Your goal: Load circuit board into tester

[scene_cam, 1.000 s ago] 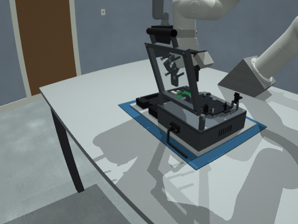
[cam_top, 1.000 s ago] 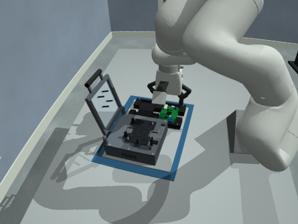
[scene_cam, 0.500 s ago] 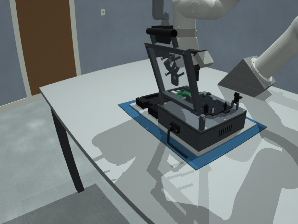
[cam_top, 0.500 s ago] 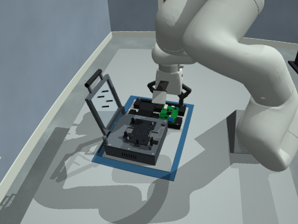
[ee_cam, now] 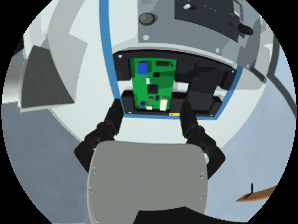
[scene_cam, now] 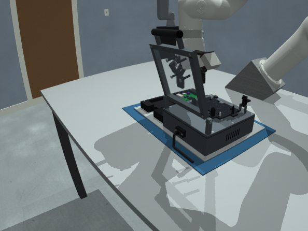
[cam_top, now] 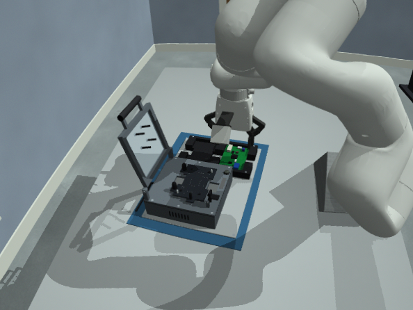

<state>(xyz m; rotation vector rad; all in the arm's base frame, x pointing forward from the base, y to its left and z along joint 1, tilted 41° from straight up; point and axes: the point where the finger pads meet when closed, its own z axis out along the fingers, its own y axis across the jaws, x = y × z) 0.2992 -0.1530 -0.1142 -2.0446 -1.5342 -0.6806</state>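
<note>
Now: the green circuit board 6 cm below my hand. The rest, counted from my hand: pin plate 16 cm to the left, 11 cm ahead, 1 cm below; then lid 22 cm ahead, 12 cm to the left, 10 cm above; then latch hook 22 cm to the left, 5 cm ahead, 1 cm above.
</note>
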